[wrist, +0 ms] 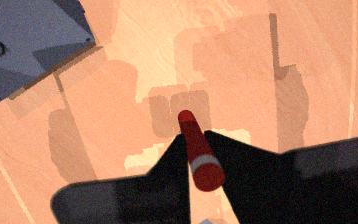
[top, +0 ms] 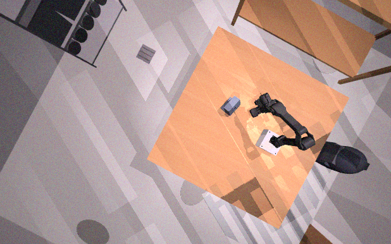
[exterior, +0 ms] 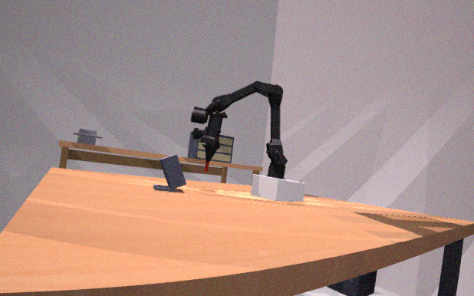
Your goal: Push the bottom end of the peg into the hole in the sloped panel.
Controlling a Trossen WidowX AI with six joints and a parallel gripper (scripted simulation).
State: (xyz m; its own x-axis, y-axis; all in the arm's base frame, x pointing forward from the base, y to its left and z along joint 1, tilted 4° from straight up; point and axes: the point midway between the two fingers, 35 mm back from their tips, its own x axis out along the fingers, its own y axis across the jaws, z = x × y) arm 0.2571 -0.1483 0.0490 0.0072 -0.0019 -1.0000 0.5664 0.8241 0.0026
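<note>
My gripper tip is 170 mm short of the sloped panel, 70 mm to the right of it and 50 mm above it. The rest, counted from my gripper tip: red peg 20 mm above.
</note>
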